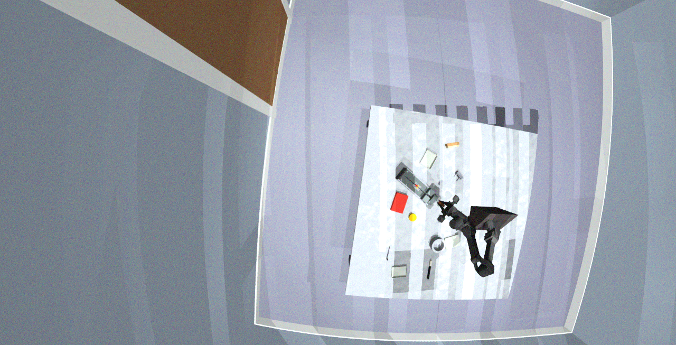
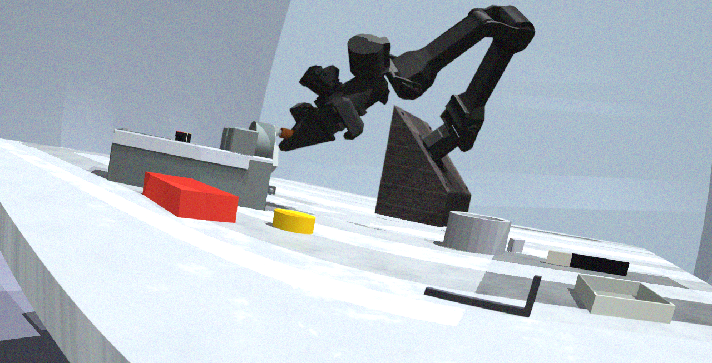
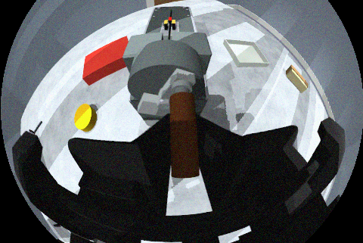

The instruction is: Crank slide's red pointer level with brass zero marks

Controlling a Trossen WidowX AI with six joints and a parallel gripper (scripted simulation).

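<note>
Now: the red pointer 16 cm ahead of my gripper tip, 7 cm to the right of it and 1 cm below it. From my gripper tip the other things lie so: yellow disc (15 cm to the left, 10 cm ahead, 8 cm below); then brown handle (2 cm behind, 2 cm above, 1 cm to the left); then black L-shaped bar (44 cm to the left, 20 cm ahead, 8 cm below).
</note>
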